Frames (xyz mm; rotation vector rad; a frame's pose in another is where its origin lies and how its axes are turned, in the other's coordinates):
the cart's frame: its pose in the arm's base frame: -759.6 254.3 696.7 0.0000 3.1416 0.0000
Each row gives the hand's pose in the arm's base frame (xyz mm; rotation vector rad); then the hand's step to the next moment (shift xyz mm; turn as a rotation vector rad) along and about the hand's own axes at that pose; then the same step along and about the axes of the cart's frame.
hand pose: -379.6 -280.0 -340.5 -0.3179 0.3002 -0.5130
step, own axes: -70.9 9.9 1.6 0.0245 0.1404 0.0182
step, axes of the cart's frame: 54.0 45.5 -11.9 -0.0871 0.1070 0.0401
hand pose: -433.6 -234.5 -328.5 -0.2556 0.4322 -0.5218
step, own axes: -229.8 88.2 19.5 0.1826 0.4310 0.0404
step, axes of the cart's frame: 132.9 198.3 -63.2 -0.3440 0.2696 0.1723
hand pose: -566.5 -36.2 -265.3 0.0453 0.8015 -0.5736
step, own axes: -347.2 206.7 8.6 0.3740 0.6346 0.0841
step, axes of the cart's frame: 82.4 335.6 -209.6 -0.5810 0.3416 0.3089
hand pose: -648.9 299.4 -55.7 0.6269 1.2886 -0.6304
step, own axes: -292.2 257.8 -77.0 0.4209 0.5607 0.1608
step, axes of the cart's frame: -89.2 253.2 -292.8 -0.5855 0.2319 0.3475
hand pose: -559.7 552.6 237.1 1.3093 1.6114 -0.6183
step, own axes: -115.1 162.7 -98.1 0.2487 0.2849 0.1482
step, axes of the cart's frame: -117.6 77.3 -171.9 -0.3209 0.0787 0.2363
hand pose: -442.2 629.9 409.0 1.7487 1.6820 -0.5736
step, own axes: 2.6 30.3 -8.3 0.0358 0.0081 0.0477
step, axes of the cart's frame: -29.2 8.3 -8.4 -0.0167 -0.0079 0.0573
